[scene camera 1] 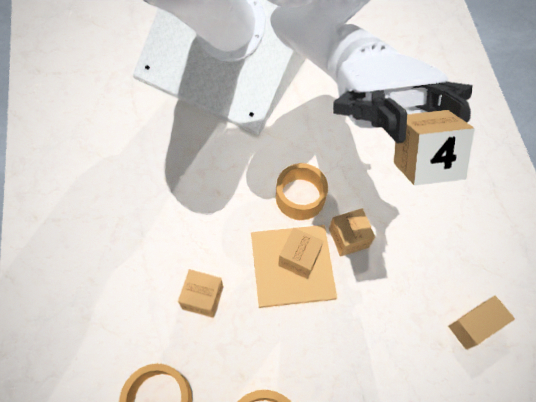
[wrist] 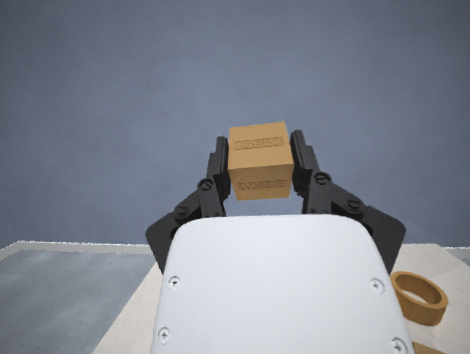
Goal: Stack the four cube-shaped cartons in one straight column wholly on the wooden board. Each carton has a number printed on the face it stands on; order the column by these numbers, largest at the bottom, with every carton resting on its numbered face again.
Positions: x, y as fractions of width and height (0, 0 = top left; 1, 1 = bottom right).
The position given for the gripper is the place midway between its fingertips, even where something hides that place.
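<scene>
The wrist view does not show an oblong box, hidden there by the gripper, but the box is visible in scene camera 1 (0.90, 0.80). The gripper itself appears in scene camera 1 (0.81, 0.31) and in the wrist view (0.55, 0.41).
</scene>
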